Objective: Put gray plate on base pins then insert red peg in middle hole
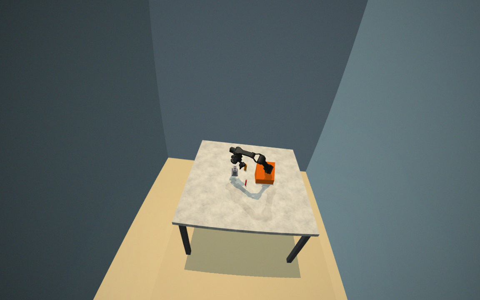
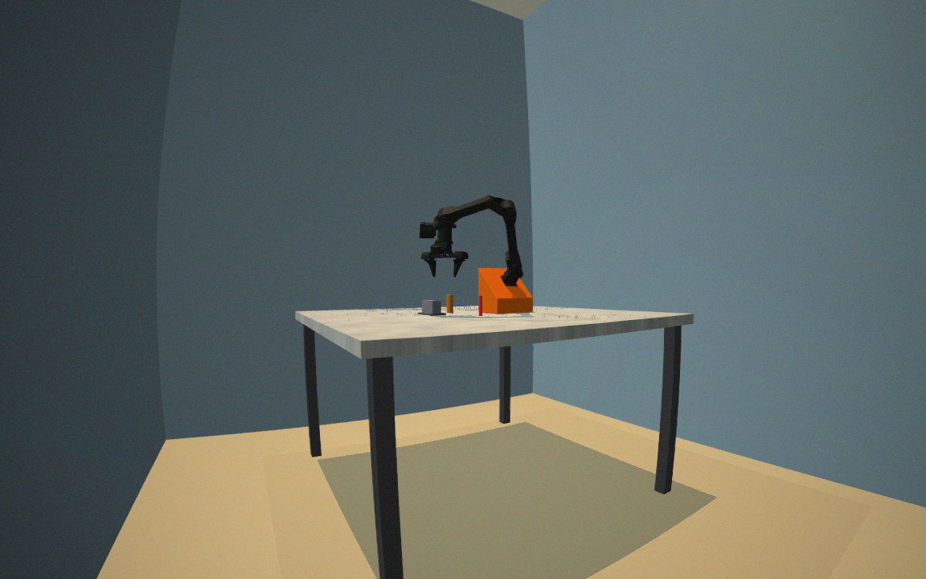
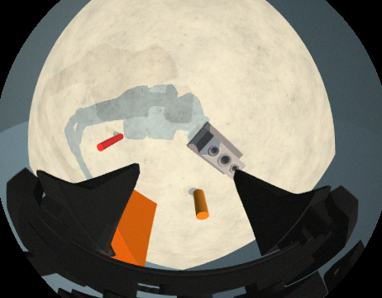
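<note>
The red peg lies 120 mm below my gripper tip, 110 mm to the left of it and 110 mm behind it. Round my gripper tip: gray plate (110 mm below, 80 mm to the right, 20 mm ahead); then orange peg (140 mm to the right, 120 mm below, 90 mm behind).
</note>
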